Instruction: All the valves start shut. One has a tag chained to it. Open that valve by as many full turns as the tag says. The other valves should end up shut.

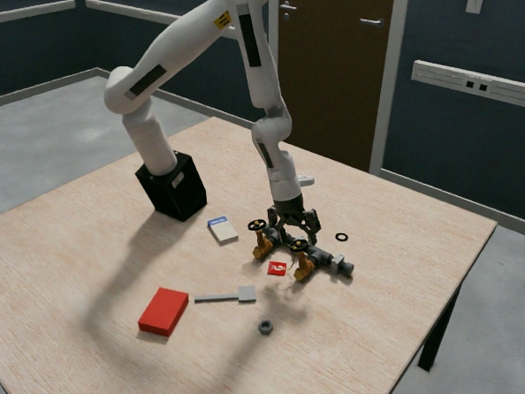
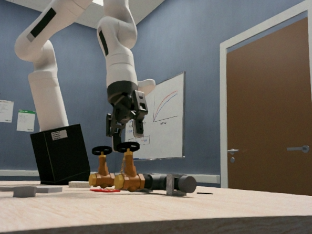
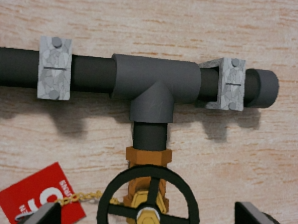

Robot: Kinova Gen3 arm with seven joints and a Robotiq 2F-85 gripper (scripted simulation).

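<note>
My hand is 5 cm past the red tag, 3 cm to the left of it and 11 cm above it. The rest, counted from my hand: red block (13 cm behind, 35 cm to the right, 10 cm below); then white card box (28 cm behind, 3 cm to the right, 10 cm below); then grey t-shaped tool (6 cm behind, 19 cm to the right, 10 cm below).
</note>
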